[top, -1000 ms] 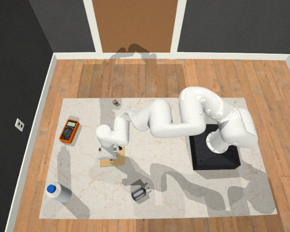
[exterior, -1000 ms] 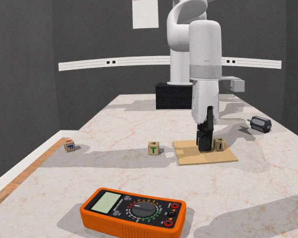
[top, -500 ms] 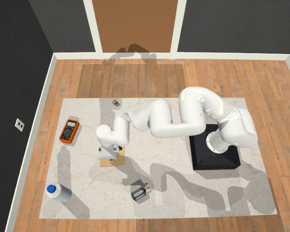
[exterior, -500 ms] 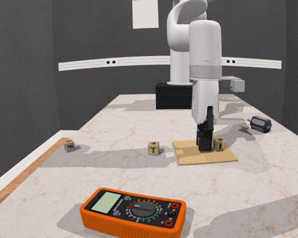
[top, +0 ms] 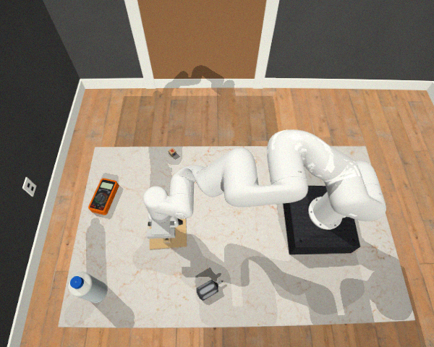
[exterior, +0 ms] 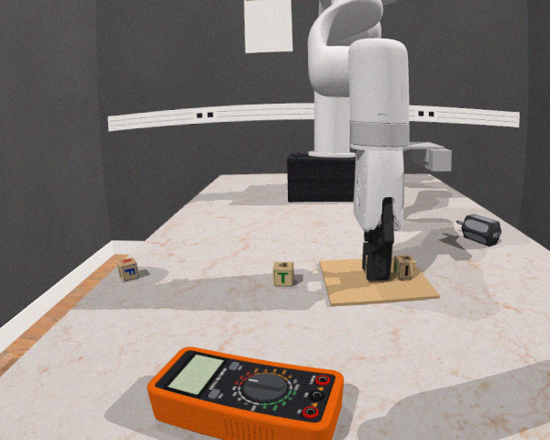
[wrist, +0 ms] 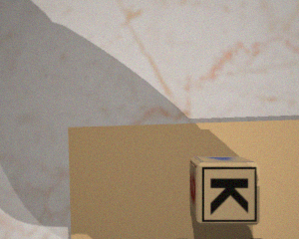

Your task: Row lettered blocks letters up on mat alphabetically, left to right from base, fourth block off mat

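My gripper is now 30 mm above the tan mat. Round my hand: black plug adapter 210 mm to the left, 170 mm behind, 10 mm below; then orange multimeter 270 mm ahead, 130 mm to the right, 10 mm below.
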